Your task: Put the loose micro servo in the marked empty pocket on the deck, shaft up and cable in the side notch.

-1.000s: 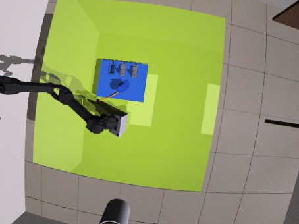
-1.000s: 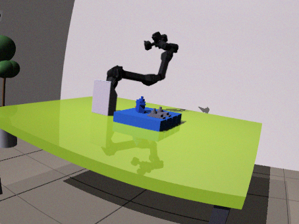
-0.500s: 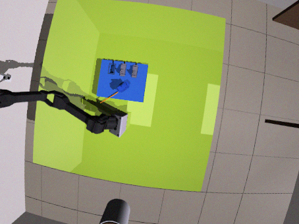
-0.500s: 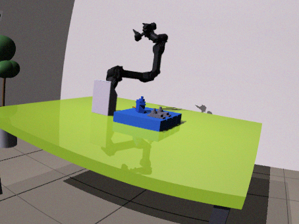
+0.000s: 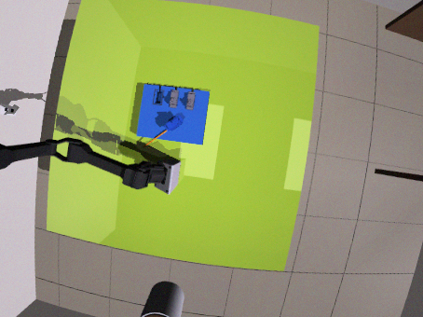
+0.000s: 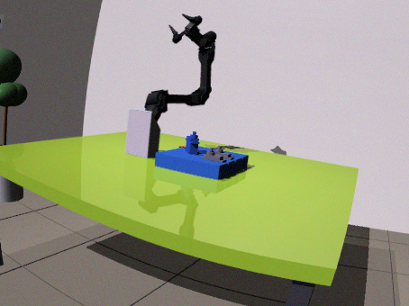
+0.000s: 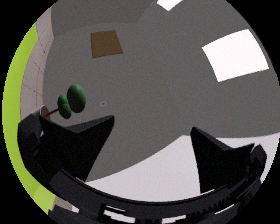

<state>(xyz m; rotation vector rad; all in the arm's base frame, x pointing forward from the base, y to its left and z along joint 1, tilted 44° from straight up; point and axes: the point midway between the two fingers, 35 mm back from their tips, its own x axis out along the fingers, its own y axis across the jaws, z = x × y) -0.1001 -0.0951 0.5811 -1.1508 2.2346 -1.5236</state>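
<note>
My gripper tip is now 61 cm above the blue deck, 38 cm short of it and 30 cm to the left of it.
</note>
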